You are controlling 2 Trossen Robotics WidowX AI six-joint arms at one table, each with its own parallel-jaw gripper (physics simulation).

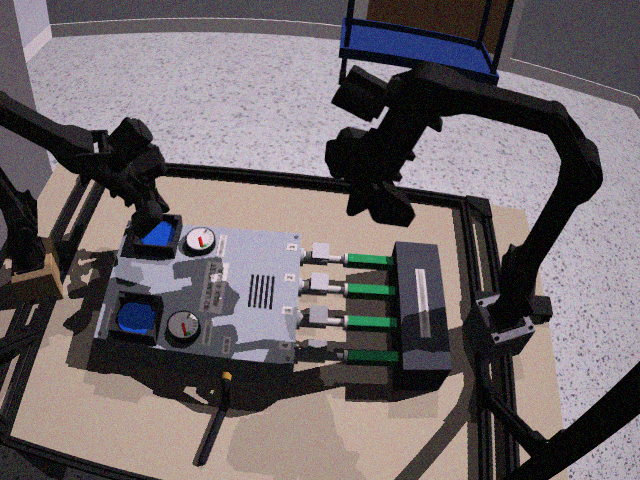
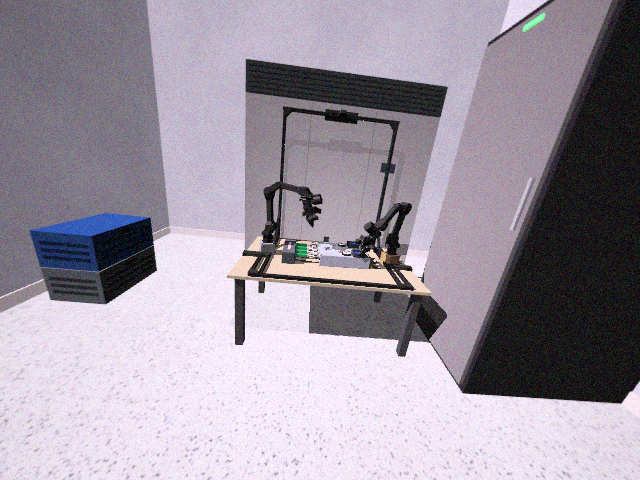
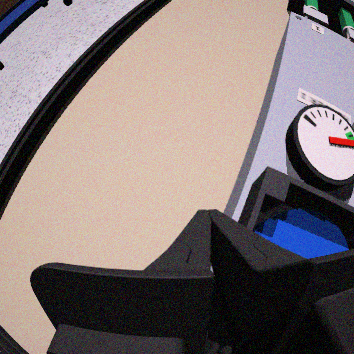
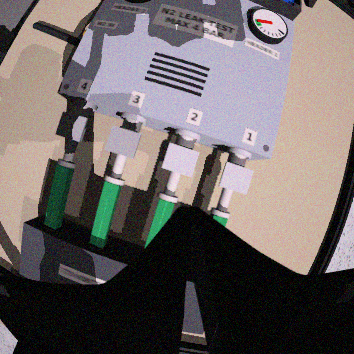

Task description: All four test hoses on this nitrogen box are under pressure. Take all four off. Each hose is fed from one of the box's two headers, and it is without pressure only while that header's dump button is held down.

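Observation:
The grey nitrogen box lies on the table. Four green hoses, numbered 1, 2, 3 and 4, run from its ports into a dark block. My left gripper is shut and empty, its tips at the far edge of the upper blue dump button; I cannot tell whether they touch it. The lower dump button is uncovered. My right gripper is shut and empty, high above hoses 1 and 2.
Two round gauges sit beside the buttons. A black feed line with a brass tip runs from the box's near side. Black frame rails border the table. A blue cart stands behind.

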